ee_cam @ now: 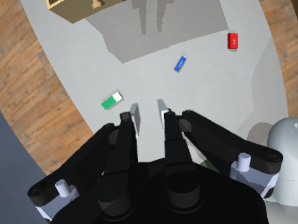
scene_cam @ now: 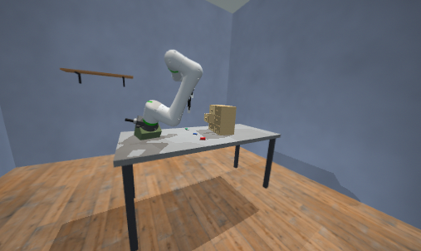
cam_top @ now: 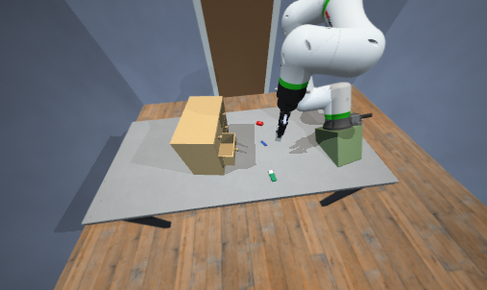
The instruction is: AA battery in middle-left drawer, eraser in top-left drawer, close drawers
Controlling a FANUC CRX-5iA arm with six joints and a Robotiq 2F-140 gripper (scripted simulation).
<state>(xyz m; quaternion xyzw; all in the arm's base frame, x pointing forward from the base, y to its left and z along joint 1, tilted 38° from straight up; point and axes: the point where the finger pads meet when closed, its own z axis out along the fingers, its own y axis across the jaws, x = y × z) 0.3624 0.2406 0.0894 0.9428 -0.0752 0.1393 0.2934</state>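
Right now my hand is 40 mm short of the blue AA battery, 120 mm to the left of it and 240 mm above it. The rest, counted from my hand: red block (60 mm ahead, 310 mm to the right, 240 mm below).
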